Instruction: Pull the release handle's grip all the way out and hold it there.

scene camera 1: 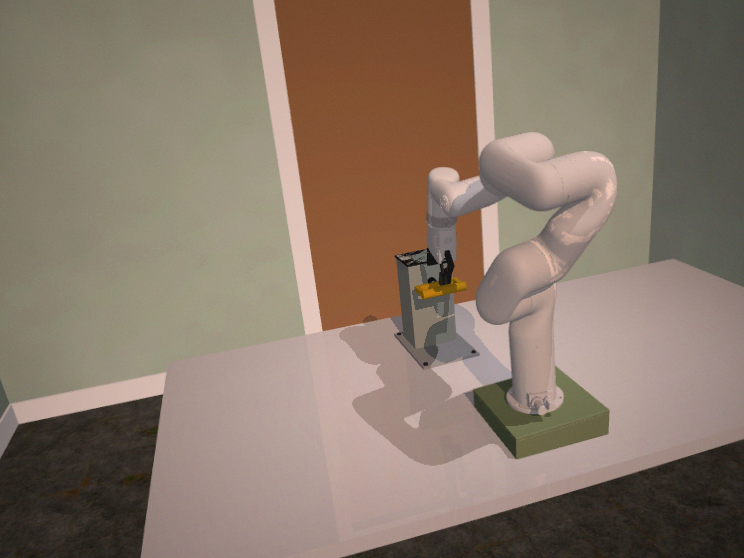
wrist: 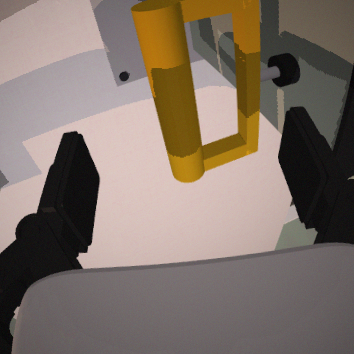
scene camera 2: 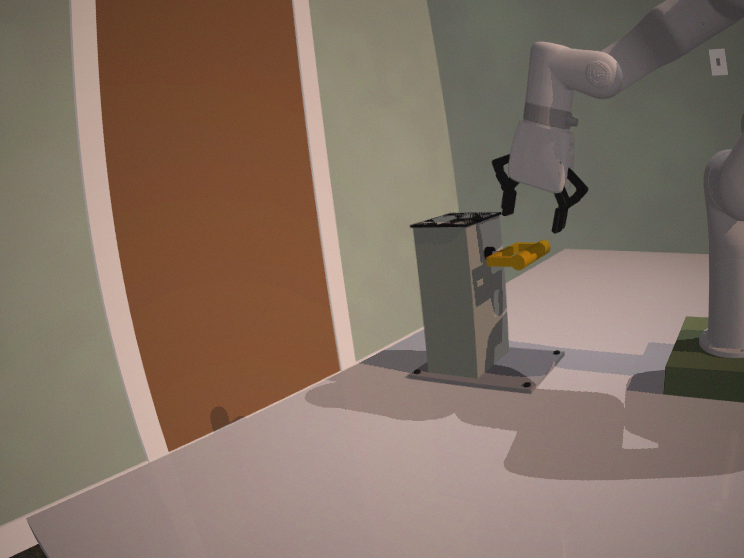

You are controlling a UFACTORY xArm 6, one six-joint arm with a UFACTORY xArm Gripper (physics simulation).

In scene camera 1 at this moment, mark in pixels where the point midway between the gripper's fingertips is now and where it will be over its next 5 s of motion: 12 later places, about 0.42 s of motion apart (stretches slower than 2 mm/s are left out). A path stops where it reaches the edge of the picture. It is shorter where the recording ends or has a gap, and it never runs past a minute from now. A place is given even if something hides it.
The gripper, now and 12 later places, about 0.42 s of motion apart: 438,274; 438,292; 438,293; 438,295; 440,298; 443,300; 446,302; 448,303; 446,298; 446,298; 446,289; 442,279; 438,276
